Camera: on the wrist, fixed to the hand. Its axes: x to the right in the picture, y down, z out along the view.
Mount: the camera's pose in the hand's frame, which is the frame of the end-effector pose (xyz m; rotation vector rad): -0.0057 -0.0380 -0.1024 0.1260 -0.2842 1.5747
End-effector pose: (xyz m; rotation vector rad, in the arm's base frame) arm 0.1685 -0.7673 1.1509 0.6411 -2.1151 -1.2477
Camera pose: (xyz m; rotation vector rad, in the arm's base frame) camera 0.2481 -0.8422 1.1548 -1.0934 -1.9712 -0.2560
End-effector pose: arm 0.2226 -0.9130 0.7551 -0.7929 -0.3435 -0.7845
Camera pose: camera 0.1900 -1.0034 0.7028 -0.7914 0.0512 0.8202
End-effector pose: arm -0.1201 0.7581 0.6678 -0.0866 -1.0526 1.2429
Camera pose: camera -0.0219 0.7870 0.6293 -0.7690 -1.0969 2.7813
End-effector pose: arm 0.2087 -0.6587 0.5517 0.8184 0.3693 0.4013
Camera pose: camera 0.1639 -0.6209 0.4594 1.1540 -0.6238 1.6997
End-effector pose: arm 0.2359 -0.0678 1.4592 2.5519 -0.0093 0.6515
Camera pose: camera 0.1899 0.0132 1.5165 -2.1162 2.0813 -0.6842
